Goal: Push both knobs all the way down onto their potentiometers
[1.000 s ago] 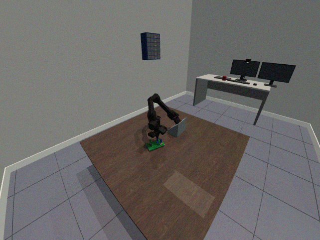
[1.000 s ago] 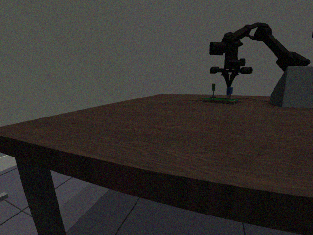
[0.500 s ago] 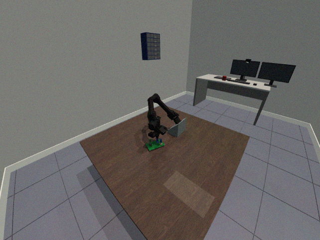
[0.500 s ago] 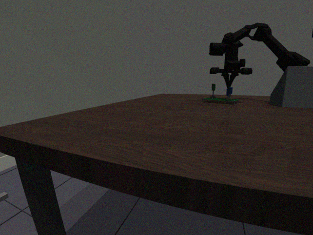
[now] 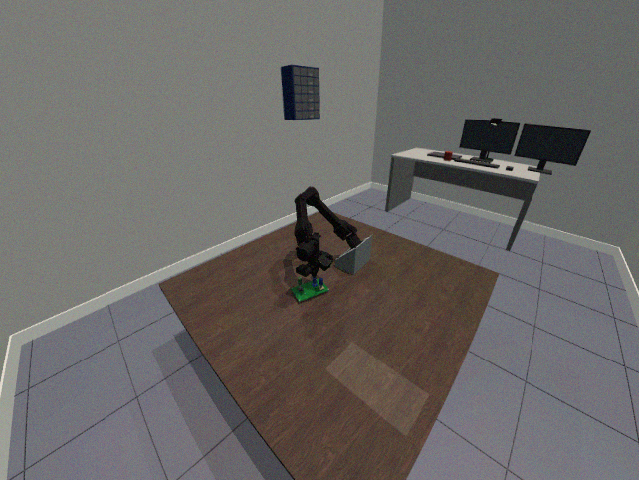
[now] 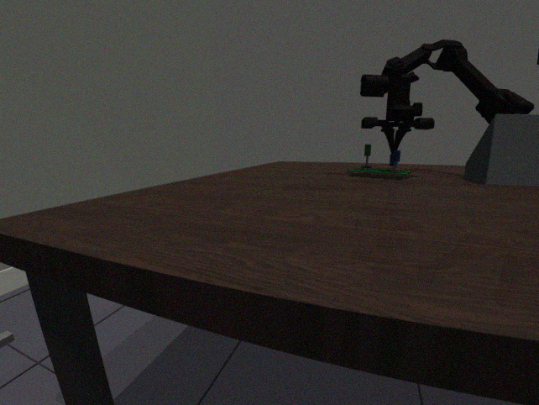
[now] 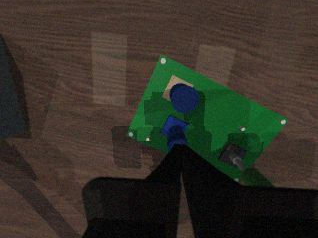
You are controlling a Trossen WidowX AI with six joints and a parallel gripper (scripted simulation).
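My gripper tip is now 2 cm above the blue knob. Round my gripper tip: green knob: 7 cm ahead, 3 cm to the right, 1 cm above.
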